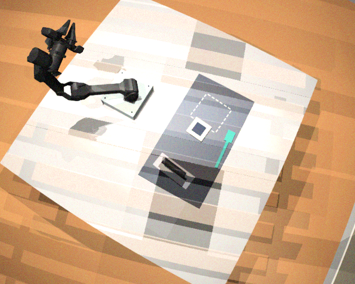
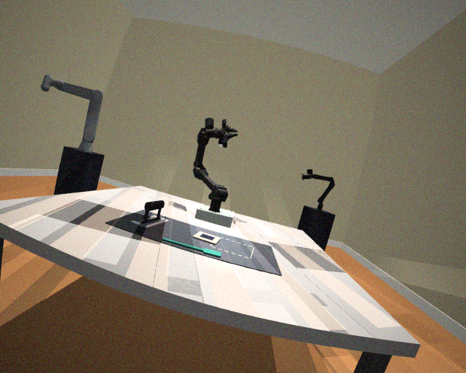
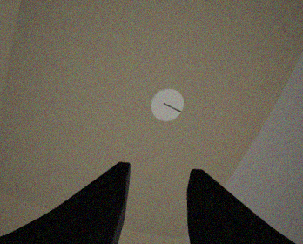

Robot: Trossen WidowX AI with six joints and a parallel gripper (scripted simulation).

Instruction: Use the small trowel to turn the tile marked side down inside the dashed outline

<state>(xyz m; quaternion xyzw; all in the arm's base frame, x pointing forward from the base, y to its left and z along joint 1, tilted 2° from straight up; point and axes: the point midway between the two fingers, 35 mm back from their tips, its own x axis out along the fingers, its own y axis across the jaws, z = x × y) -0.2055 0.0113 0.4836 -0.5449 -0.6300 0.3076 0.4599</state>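
My gripper tip is 530 mm short of the black-handled tool, 290 mm to the left of it and 510 mm above it. Round my gripper tip: cream tile 590 mm ahead, 50 mm to the right, 540 mm below; dark mat 610 mm ahead, 80 mm to the right, 560 mm below; teal trowel 750 mm ahead, 80 mm to the right, 540 mm below.
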